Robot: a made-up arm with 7 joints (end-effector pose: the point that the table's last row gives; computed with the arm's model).
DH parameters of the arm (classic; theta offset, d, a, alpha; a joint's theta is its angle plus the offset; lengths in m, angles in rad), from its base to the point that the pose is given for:
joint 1: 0 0.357 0 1.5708
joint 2: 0 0.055 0 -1.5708
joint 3: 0 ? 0.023 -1.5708
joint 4: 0 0.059 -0.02 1.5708
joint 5: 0 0.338 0 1.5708
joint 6: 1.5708 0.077 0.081 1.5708
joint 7: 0 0.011 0 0
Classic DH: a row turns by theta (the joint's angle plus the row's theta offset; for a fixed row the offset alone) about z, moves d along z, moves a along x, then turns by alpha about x.
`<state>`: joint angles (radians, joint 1 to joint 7).
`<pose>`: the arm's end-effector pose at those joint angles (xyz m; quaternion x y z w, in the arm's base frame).
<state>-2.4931 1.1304 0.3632 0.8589 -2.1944 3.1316 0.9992</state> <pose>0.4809 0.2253 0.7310 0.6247 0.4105 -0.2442 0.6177</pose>
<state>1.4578 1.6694 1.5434 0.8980 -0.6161 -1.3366 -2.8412</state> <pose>-0.3069 -0.5902 0.3548 -0.3903 0.5026 0.0610 0.7690</pose>
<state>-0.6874 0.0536 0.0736 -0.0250 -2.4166 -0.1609 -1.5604</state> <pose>-0.0729 0.1116 1.1692 0.5661 -0.5357 -0.3993 0.4827</pose>
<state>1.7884 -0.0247 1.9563 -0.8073 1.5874 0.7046 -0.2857</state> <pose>0.2493 0.1471 1.0820 0.4778 0.2143 0.5811 0.6230</pose>
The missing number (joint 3, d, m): 0.404
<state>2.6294 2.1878 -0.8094 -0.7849 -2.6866 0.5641 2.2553</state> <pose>0.3135 -0.4630 -0.1118 0.0722 -0.9034 -0.0141 0.4225</pose>
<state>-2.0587 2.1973 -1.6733 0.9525 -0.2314 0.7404 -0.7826</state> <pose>-0.0579 0.6544 -0.0868 -0.4877 -0.5598 0.3503 0.5710</pose>
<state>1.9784 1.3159 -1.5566 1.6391 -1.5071 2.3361 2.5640</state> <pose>0.5154 -0.2545 0.5998 -0.2733 0.2942 -0.0832 0.9121</pose>
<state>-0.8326 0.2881 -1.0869 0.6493 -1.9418 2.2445 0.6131</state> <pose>-0.0842 -0.0801 1.0669 0.3802 0.0794 0.0816 0.9178</pose>
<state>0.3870 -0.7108 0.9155 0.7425 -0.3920 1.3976 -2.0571</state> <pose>0.4851 0.3030 0.8659 0.0808 0.6573 0.6792 0.3165</pose>
